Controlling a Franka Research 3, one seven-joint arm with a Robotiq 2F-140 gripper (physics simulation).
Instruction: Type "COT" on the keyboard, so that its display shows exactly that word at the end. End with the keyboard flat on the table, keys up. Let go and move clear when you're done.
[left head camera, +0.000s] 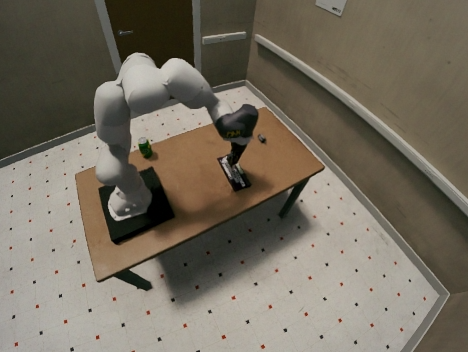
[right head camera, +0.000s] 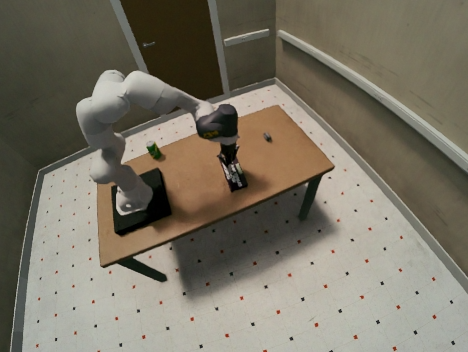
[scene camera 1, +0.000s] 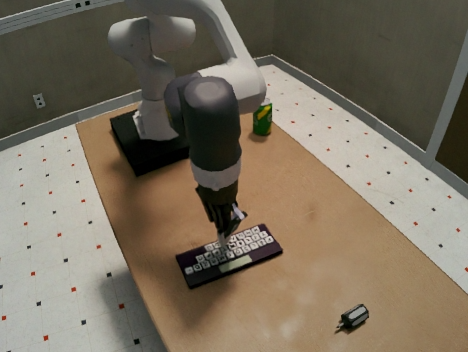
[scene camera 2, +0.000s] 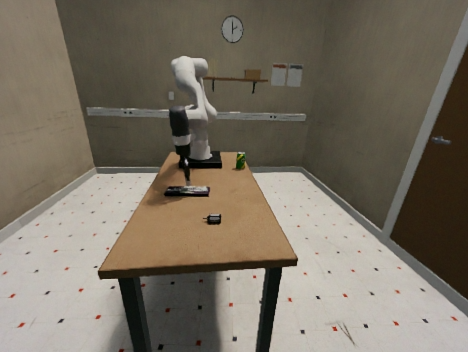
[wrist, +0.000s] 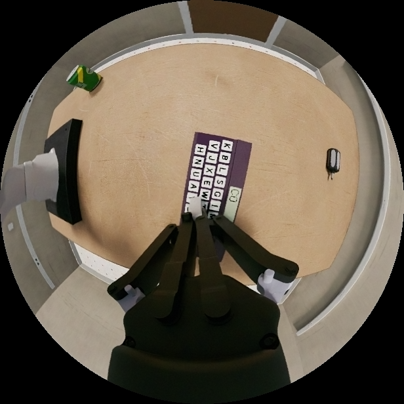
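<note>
A dark purple keyboard lies flat on the table, white keys up. Its pale display reads "CO" in the wrist view; the display's lower part there is hidden by the fingers. My gripper is shut and empty, pointing down. Its fingertips are at the keys near the middle of the keyboard, beside W and T in the wrist view. They cover part of the keys there, and I cannot tell whether a key is pressed.
A green and yellow can stands near the robot's black base. A small black and grey object lies beyond the keyboard, away from the base.
</note>
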